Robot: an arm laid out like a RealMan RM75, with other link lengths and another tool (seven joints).
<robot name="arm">
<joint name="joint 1" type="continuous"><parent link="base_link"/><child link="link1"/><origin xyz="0 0 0.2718" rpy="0 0 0"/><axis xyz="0 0 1"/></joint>
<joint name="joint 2" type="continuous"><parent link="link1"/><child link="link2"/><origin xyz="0 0 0" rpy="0 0 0"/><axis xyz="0 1 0"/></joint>
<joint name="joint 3" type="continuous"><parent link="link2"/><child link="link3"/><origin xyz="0 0 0.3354" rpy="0 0 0"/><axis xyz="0 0 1"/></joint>
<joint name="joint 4" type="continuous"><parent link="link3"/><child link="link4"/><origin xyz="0 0 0" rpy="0 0 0"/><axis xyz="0 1 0"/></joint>
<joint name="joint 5" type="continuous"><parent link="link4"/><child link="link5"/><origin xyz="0 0 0.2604" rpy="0 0 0"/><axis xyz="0 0 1"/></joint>
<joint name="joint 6" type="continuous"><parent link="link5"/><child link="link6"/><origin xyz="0 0 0" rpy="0 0 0"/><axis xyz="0 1 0"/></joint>
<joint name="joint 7" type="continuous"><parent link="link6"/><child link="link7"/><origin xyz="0 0 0.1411" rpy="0 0 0"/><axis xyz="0 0 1"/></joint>
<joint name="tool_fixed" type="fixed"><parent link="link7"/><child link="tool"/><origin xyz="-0.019 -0.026 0.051" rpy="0 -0.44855 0.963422"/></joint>
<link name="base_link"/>
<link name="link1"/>
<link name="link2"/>
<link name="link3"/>
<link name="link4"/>
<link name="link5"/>
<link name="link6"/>
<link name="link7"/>
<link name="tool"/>
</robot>
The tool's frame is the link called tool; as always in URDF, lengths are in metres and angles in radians. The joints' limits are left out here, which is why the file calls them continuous.
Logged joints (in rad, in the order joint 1, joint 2, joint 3, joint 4, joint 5, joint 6, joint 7), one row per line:
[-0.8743 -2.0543 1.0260 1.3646 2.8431 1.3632 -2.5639]
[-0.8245 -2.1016 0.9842 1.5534 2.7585 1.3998 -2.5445]
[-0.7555 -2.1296 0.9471 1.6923 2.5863 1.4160 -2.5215]
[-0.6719 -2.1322 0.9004 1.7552 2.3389 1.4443 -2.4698]
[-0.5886 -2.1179 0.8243 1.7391 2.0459 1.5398 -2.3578]
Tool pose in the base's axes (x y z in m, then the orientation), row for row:
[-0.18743 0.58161 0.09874 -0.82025 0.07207 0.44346 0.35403]
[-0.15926 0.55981 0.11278 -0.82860 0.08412 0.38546 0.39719]
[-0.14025 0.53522 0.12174 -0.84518 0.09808 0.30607 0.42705]
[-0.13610 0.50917 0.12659 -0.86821 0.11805 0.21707 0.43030]
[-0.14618 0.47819 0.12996 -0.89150 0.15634 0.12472 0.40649]
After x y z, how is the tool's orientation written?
As a quaternion, x y z w.
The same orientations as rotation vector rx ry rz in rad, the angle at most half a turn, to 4 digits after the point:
[-2.1206 0.1863 1.1465]
[-2.0989 0.2131 0.9764]
[-2.1116 0.2450 0.7647]
[-2.1659 0.2945 0.5415]
[-2.2485 0.3943 0.3146]

